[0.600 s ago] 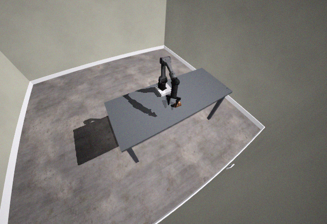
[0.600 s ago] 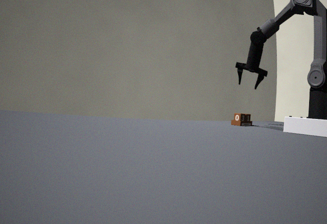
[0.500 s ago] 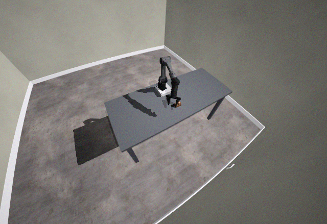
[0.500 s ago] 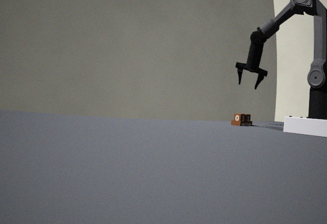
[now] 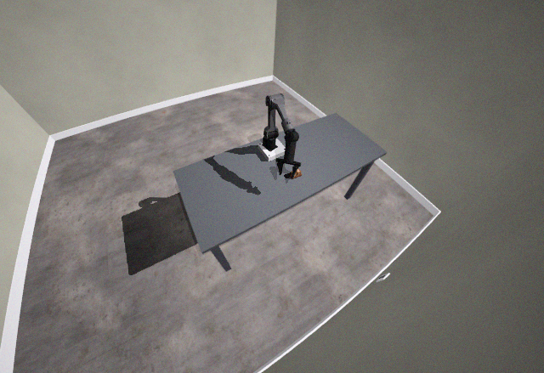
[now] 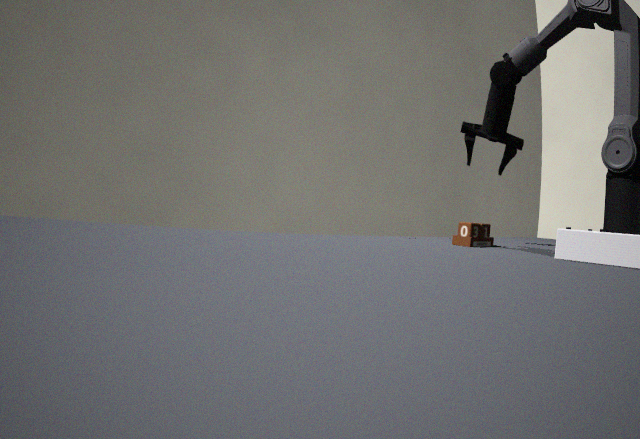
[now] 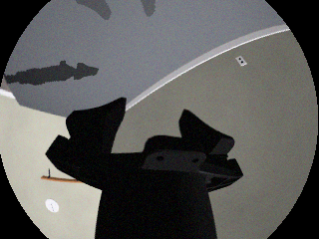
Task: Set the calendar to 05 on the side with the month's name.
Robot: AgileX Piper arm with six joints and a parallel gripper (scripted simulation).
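Right now the cube is 4 cm behind my hand, 17 cm to the left of it and 14 cm below it. Also, from my hand: brown calendar tray (4 cm behind, 15 cm to the left, 16 cm below).
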